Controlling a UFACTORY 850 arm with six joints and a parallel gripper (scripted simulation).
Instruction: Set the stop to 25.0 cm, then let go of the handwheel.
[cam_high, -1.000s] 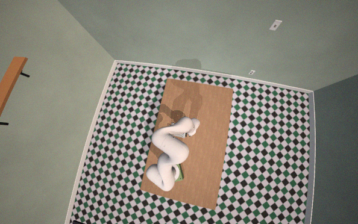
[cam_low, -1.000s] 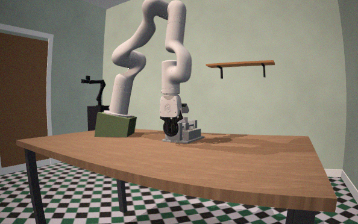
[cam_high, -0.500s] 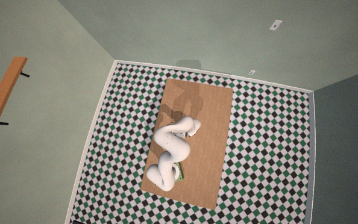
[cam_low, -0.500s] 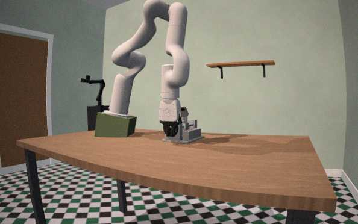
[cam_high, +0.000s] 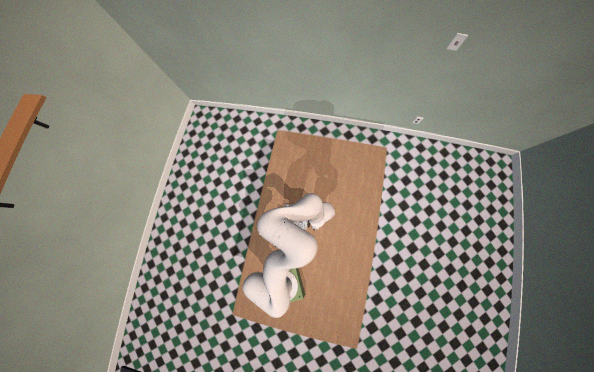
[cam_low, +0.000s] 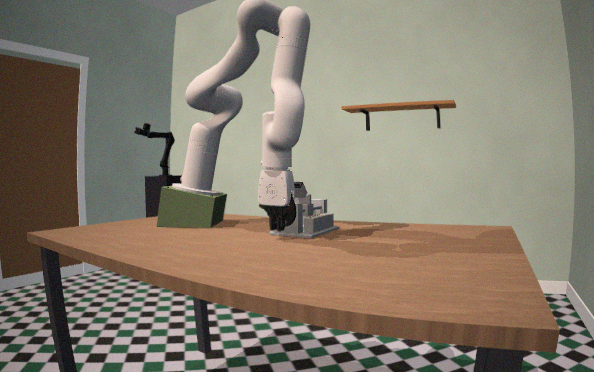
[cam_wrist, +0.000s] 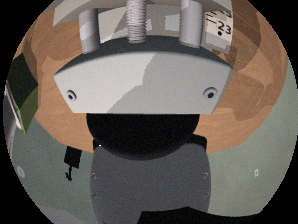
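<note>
My hand is 2 cm to the right of the handwheel and 1 cm below it.
</note>
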